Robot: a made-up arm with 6 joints.
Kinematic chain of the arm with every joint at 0, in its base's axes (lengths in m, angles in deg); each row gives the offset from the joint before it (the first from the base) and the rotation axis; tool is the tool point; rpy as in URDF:
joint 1: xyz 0 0 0.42 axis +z
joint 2: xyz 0 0 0 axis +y
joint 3: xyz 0.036 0 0.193 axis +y
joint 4: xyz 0.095 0 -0.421 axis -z
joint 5: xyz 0 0 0 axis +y
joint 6: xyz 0.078 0 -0.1 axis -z
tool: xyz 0 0 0 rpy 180 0 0
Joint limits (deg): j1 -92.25..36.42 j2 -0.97..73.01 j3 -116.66..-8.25 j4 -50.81..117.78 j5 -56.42..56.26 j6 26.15..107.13
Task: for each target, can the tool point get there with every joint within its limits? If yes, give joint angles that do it. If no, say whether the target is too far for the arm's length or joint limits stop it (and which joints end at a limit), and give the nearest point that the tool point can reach.
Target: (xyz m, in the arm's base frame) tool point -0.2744 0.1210 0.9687
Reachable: no: joint limits stop it (at a limit: joint 1, joint 2, joint 3, joint 5) | nearest point -0.1005 -0.3074 0.9687 | short by 0.462 m
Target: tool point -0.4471 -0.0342 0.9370
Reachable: no: joint limits stop it (at a limit: joint 1, joint 2, joint 3, joint 5) | nearest point -0.1299 -0.3260 0.9310 | short by 0.431 m
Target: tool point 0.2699 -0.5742 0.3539
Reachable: yes | joints -61.04 51.44 -96.37 19.44 -44.95 78.99
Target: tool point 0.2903 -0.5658 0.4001
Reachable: yes | joints -62.95 23.61 -84.41 -28.10 36.78 75.08
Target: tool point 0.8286 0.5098 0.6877
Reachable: no: too far | nearest point 0.5931 0.3649 0.6116 | short by 0.287 m
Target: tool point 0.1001 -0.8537 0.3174
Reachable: no: too far | nearest point 0.0835 -0.7123 0.3344 | short by 0.143 m
